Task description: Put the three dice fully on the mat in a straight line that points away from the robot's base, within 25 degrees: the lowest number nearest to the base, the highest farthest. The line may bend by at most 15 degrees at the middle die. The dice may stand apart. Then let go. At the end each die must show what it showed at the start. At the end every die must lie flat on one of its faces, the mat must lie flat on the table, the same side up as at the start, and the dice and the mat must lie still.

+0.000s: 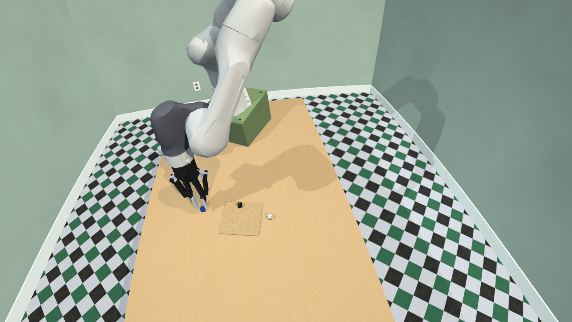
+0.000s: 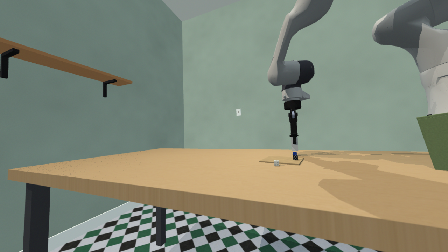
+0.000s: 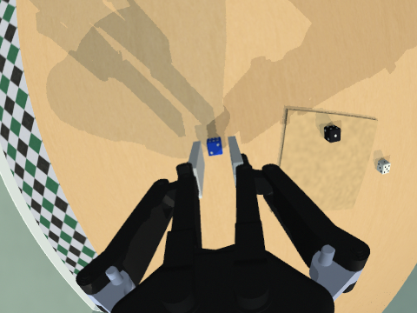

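Right now the blue die is 50 mm below my hand. Also, from my hand: black die (140 mm to the left, 40 mm below); tan mat (50 mm ahead, 140 mm to the left, 50 mm below); white die (60 mm ahead, 250 mm to the left, 50 mm below).
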